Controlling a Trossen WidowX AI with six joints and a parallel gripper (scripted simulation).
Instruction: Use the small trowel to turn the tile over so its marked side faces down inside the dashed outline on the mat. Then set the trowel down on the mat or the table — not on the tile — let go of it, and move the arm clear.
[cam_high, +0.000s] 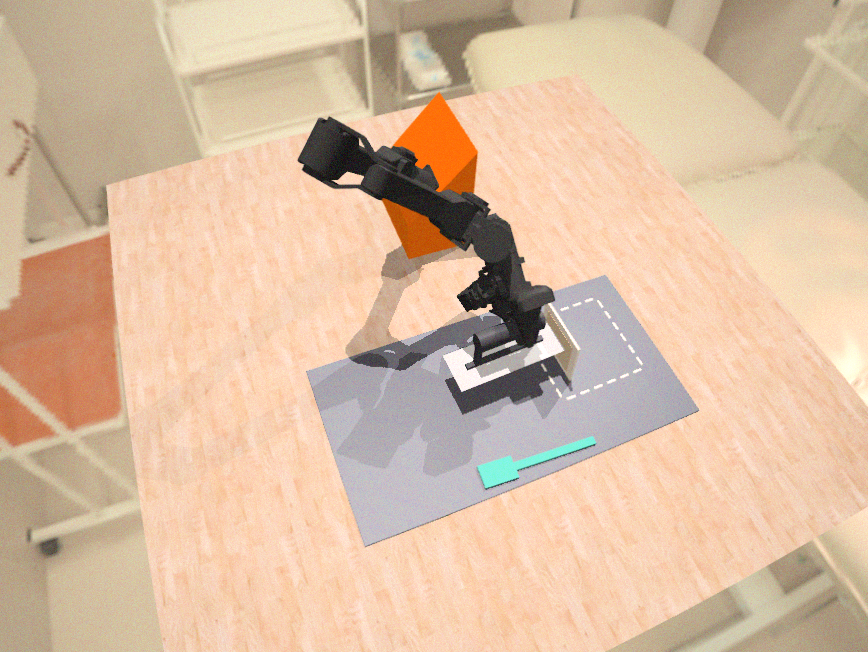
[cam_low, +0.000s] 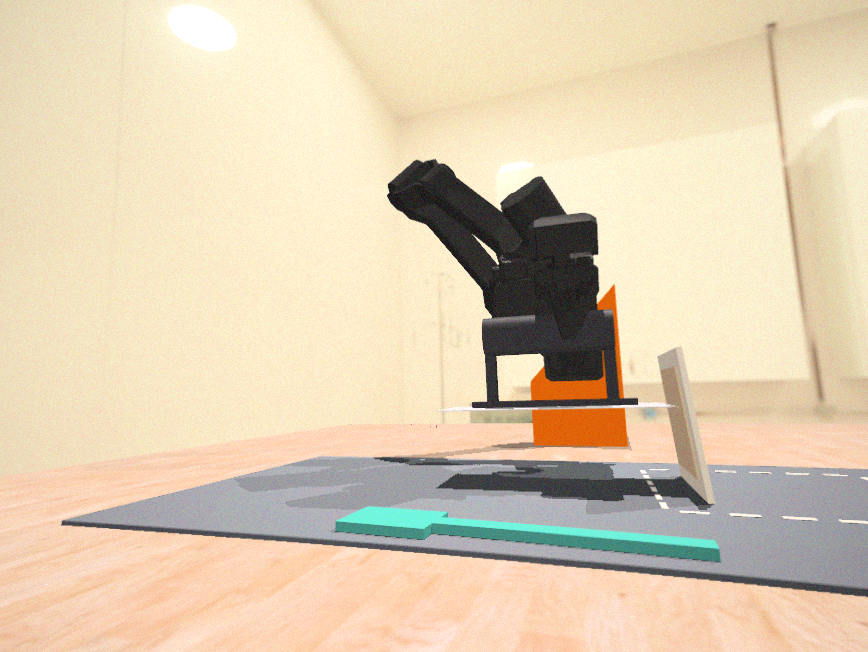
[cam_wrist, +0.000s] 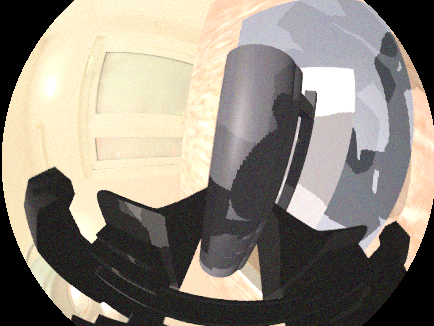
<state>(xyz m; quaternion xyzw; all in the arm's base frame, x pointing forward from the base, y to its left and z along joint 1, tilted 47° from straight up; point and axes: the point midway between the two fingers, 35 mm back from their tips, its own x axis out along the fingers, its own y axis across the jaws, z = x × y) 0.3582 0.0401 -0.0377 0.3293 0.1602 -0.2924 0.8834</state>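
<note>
Now: the white tile 8 cm to the left of my gripper tip, 6 cm below it and 2 cm behind it. The rest, counted from my gripper tip: black-handled tool: 3 cm behind, 1 cm below; then grey mat: 13 cm below, 3 cm to the right, 2 cm ahead; then teal trowel: 16 cm ahead, 11 cm below, 5 cm to the right.
</note>
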